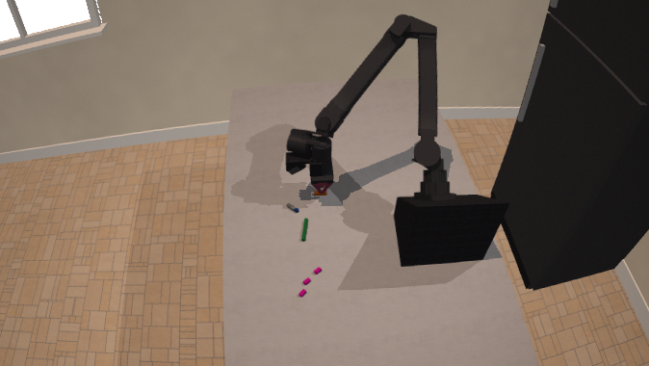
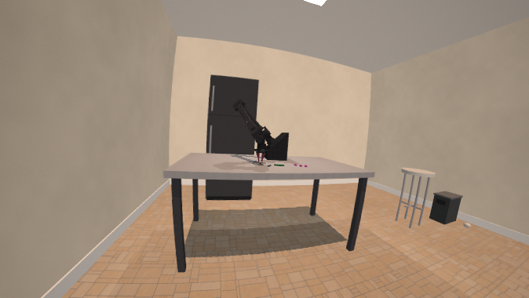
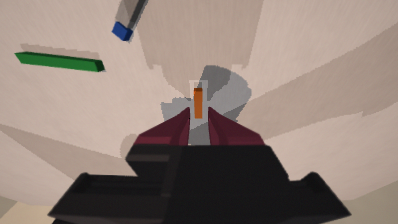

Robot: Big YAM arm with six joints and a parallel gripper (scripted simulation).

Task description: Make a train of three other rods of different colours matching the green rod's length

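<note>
Right now my hand is 2 cm above the orange rod. The rest, counted from my hand: blue rod 9 cm ahead, 6 cm to the left, 2 cm below; green rod 8 cm ahead, 13 cm to the left, 2 cm below; grey rod 10 cm ahead, 4 cm to the left, 2 cm below.
</note>
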